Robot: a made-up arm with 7 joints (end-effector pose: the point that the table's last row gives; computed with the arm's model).
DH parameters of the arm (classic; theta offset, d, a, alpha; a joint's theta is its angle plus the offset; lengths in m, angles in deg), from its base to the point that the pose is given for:
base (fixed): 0 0 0 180
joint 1: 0 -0.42 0 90
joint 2: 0 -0.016 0 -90
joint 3: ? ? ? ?
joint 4: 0 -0.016 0 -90
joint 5: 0 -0.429 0 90
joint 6: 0 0 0 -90
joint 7: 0 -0.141 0 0
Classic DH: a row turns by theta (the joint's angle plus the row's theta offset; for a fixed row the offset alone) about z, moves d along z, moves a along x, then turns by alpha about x.
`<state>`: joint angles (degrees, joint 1 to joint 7).
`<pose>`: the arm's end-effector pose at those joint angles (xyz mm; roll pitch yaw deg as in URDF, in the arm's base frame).
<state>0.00 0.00 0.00 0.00 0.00 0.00 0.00</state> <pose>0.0 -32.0 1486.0 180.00 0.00 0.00</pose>
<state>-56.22 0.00 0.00 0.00 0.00 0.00 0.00</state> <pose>26.6 -17.8 1486.0 180.00 0.00 56.22</pose>
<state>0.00 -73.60 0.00 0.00 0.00 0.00 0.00</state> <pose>-1022.6 -32.0 721.0 180.00 -73.60 0.00</pose>
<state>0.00 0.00 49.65 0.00 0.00 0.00 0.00</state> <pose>-12.2 -26.4 1486.0 180.00 0.00 -49.65</pose>
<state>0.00 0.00 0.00 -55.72 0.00 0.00 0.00</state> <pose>-471.0 -32.0 1237.0 180.00 -55.72 0.00</pose>
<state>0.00 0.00 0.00 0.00 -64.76 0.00 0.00</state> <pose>0.0 -32.0 1486.0 180.00 0.00 64.76</pose>
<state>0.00 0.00 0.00 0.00 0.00 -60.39 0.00</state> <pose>-122.6 -32.0 1414.7 180.00 -60.39 0.00</pose>
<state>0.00 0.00 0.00 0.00 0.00 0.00 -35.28</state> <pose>0.0 -32.0 1486.0 180.00 0.00 35.28</pose>
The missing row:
joint 3: 0 -0.496 0 90
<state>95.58 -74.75 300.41 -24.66 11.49 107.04 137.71</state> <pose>11.0 870.5 672.9 -151.68 -40.76 130.84</pose>
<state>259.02 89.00 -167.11 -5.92 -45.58 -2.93 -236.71</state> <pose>-193.1 1045.6 371.7 -82.76 0.47 -168.69</pose>
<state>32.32 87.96 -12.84 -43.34 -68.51 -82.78 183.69</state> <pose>528.9 -612.6 750.6 99.77 39.49 144.48</pose>
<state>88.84 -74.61 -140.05 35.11 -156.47 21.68 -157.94</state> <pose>141.7 1007.9 468.3 88.38 7.45 -2.04</pose>
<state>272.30 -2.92 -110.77 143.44 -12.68 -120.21 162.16</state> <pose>-291.0 -72.0 695.3 167.37 -21.58 29.43</pose>
